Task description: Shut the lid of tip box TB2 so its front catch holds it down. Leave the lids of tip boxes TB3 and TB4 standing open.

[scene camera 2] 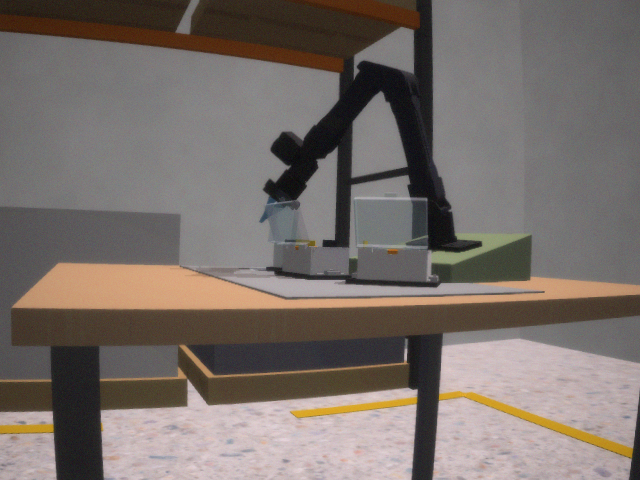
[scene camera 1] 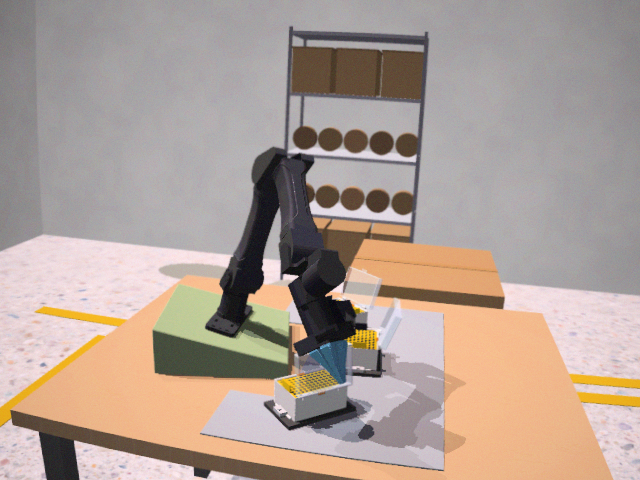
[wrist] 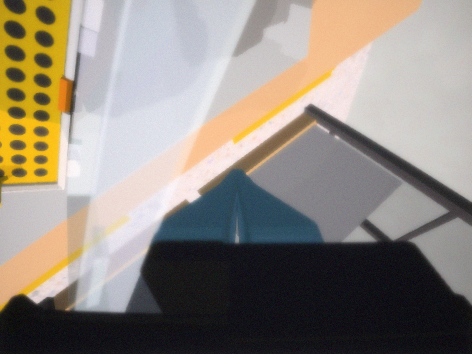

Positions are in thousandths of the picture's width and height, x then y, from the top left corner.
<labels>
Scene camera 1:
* my gripper: 535,799
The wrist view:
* my gripper: 501,501
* grey mat: 571,129
</labels>
